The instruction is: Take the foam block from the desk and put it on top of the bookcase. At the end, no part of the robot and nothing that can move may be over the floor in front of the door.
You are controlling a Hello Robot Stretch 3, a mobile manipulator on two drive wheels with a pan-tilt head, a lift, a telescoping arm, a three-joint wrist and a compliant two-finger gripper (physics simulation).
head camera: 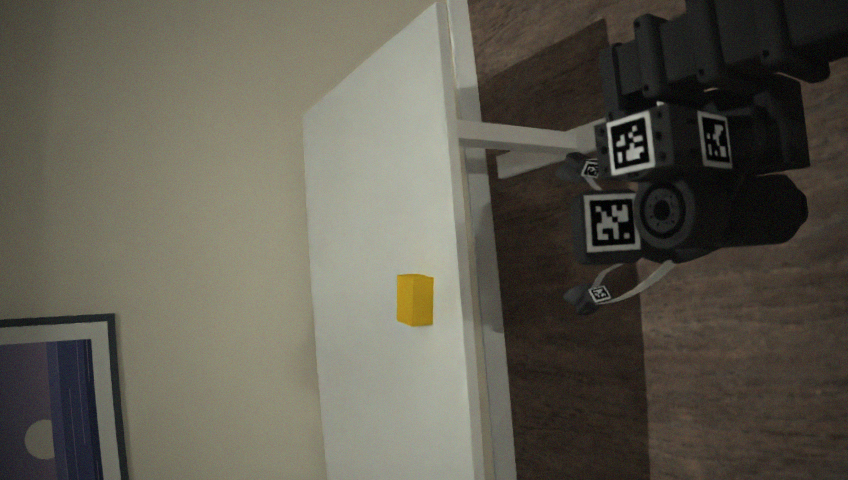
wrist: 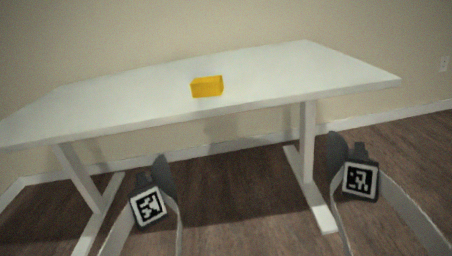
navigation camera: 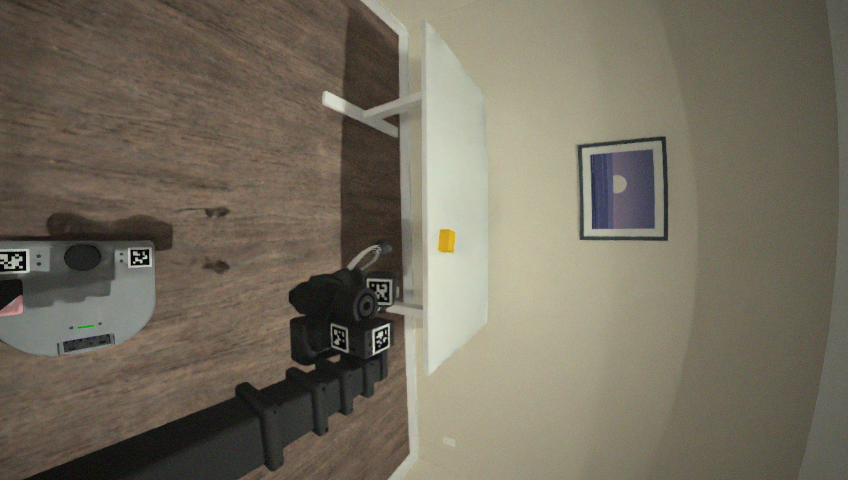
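Seen in the pictures: gripper, fingertip midpoint: (head camera: 570, 234); robot's base at its link origin: (navigation camera: 84, 255).
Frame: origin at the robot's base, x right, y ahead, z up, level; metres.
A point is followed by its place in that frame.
The yellow foam block (head camera: 414, 300) {x 0.997, y 0.055, z 0.761 m} (navigation camera: 446, 240) {x 0.998, y 0.058, z 0.756 m} (wrist: 207, 87) lies on the white desk (head camera: 380, 196) {x 1.192, y -0.168, z 0.721 m} (navigation camera: 455, 178) {x 1.162, y 0.355, z 0.721 m} (wrist: 280, 70), near its front edge. My gripper (head camera: 580, 233) {x 0.497, y -0.025, z 0.850 m} (wrist: 247, 161) {x 0.497, y -0.025, z 0.850 m} is open and empty, in front of the desk's front edge and apart from the block. In the wrist view the block shows above the gap between the fingertips, a little left of its middle. In the navigation camera view one fingertip shows beside the desk's front edge; the other is hidden. The bookcase and the door do not show in these views.
The desk's legs (head camera: 517, 135) {x 1.258, y -0.355, z 0.256 m} (navigation camera: 392, 105) {x 1.224, y 0.880, z 0.275 m} (wrist: 307, 145) stand on the wooden floor near the wall. A framed picture (head camera: 65, 368) {x 1.696, y 0.200, z 1.400 m} (navigation camera: 621, 189) {x 1.689, y 0.344, z 1.487 m} hangs on the wall above the desk. My telescoping arm (navigation camera: 196, 425) {x 0.068, y -0.081, z 1.020 m} (head camera: 743, 44) {x 0.180, y -0.092, z 1.040 m} reaches toward the desk. The robot's base (navigation camera: 127, 303) {x 0.096, y -0.138, z 0.160 m} stands on the floor.
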